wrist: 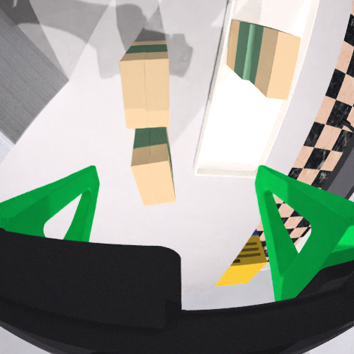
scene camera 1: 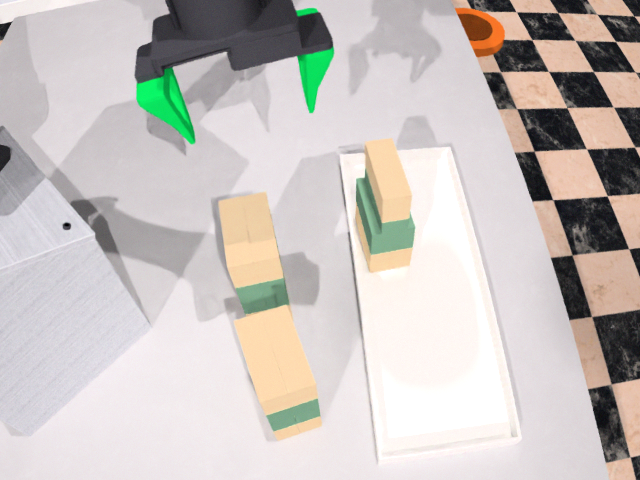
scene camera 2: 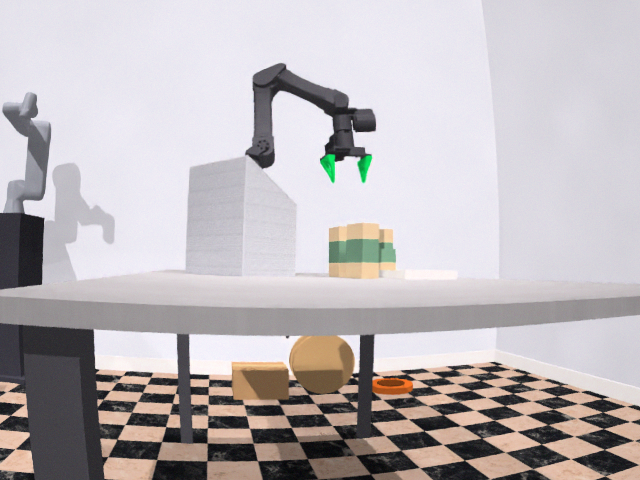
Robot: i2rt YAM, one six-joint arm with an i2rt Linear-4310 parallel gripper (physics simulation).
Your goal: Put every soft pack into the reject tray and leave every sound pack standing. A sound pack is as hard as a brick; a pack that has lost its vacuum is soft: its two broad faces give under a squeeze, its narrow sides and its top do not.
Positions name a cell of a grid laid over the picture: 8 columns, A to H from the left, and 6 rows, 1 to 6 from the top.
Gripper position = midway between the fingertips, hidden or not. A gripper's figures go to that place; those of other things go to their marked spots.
Labels:
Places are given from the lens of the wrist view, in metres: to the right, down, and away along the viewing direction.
gripper (wrist: D3): 0.00, 0.00, 0.13
white reject tray (wrist: F3): 0.12, -0.09, 0.42

